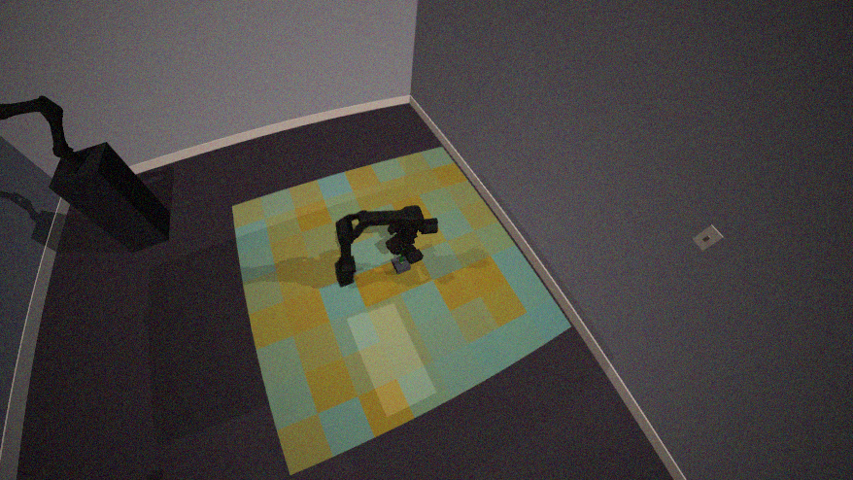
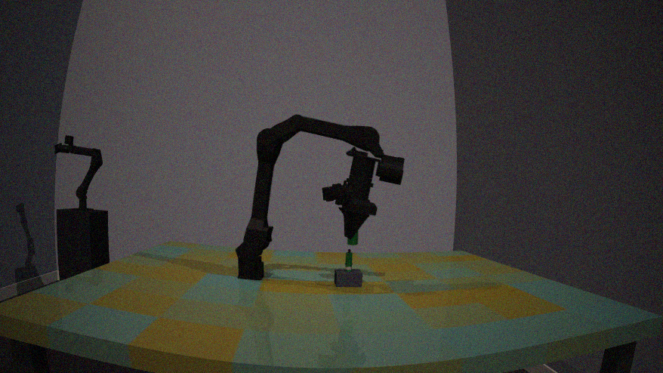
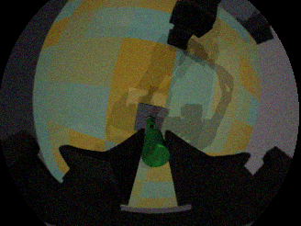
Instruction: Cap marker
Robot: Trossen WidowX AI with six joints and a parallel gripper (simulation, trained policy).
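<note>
My gripper tip is now 50 mm above the green marker and 10 mm short of it. Also, from my gripper tip: green cap (10 mm ahead, 10 mm above); grey holder block (110 mm below, 10 mm ahead).
</note>
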